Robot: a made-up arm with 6 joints. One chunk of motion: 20 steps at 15 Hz.
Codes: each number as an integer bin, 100 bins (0 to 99) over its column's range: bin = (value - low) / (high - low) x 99, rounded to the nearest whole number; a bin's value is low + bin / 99 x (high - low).
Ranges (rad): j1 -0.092..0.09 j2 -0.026..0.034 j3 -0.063..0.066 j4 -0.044..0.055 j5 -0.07..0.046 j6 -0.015..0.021
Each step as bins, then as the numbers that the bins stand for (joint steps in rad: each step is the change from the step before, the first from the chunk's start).
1 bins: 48 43 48 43 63 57
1 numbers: -0.00376 0.00006 -0.00045 -0.00100 0.00382 0.00573
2 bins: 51 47 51 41 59 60
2 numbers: 0.00176 0.00248 0.00345 -0.00300 -0.00087 0.00682
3 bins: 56 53 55 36 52 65
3 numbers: 0.01095 0.00612 0.00867 -0.00800 -0.00907 0.00864
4 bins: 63 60 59 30 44 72
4 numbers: 0.02382 0.01036 0.01388 -0.01400 -0.01844 0.01118
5 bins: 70 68 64 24 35 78
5 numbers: 0.03669 0.01521 0.02039 -0.02000 -0.02899 0.01336
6 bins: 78 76 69 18 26 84
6 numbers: 0.05139 0.02006 0.02691 -0.02600 -0.03954 0.01555
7 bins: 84 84 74 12 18 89
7 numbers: 0.06242 0.02491 0.03342 -0.03200 -0.04891 0.01736
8 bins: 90 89 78 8 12 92
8 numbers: 0.07345 0.02794 0.03864 -0.03600 -0.05594 0.01845
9 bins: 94 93 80 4 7 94
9 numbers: 0.08081 0.03036 0.04124 -0.04000 -0.06180 0.01918
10 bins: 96 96 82 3 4 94
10 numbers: 0.08448 0.03218 0.04385 -0.04100 -0.06531 0.01918
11 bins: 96 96 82 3 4 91
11 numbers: 0.08448 0.03218 0.04385 -0.04100 -0.06531 0.01809
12 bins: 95 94 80 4 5 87
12 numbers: 0.08265 0.03097 0.04124 -0.04000 -0.06414 0.01664
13 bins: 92 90 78 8 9 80
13 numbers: 0.07713 0.02855 0.03864 -0.03600 -0.05945 0.01409
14 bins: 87 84 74 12 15 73
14 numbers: 0.06794 0.02491 0.03342 -0.03200 -0.05242 0.01155
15 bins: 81 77 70 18 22 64
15 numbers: 0.05691 0.02067 0.02821 -0.02600 -0.04422 0.00827
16 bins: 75 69 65 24 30 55
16 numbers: 0.04588 0.01582 0.02170 -0.02000 -0.03485 0.00500
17 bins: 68 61 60 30 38 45
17 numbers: 0.03301 0.01097 0.01518 -0.01400 -0.02547 0.00136
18 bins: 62 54 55 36 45 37
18 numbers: 0.02198 0.00673 0.00867 -0.00800 -0.01727 -0.00155
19 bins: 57 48 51 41 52 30
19 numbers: 0.01279 0.00309 0.00345 -0.00300 -0.00907 -0.00409
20 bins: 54 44 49 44 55 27
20 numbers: 0.00727 0.00067 0.00085 0.00000 -0.00556 -0.00518
